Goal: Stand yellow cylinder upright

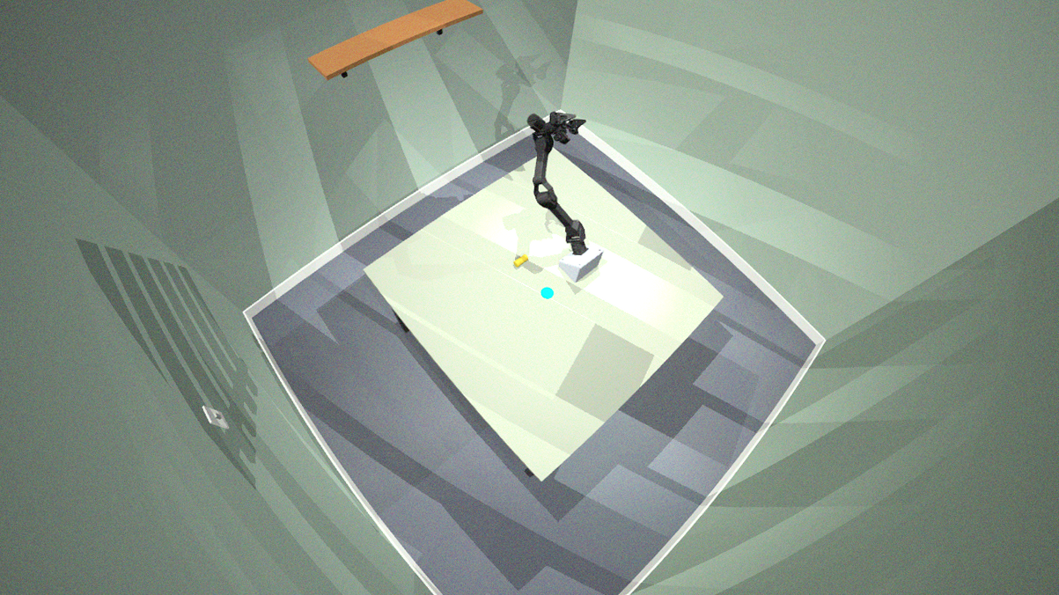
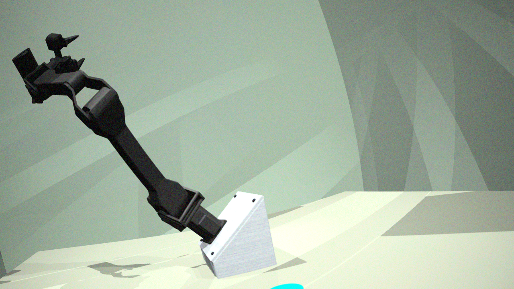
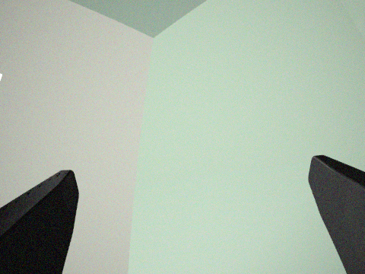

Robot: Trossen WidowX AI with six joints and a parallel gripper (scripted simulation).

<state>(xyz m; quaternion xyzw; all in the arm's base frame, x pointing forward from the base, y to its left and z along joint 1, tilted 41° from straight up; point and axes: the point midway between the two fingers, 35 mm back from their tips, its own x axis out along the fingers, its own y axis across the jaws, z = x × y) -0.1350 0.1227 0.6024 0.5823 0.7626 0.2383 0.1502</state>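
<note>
The yellow tall cylinder lies 42 cm ahead of my gripper tip, 9 cm to the left of it and 60 cm below it. Also, from my gripper tip: cyan circle (45 cm ahead, 29 cm to the left, 62 cm below).
</note>
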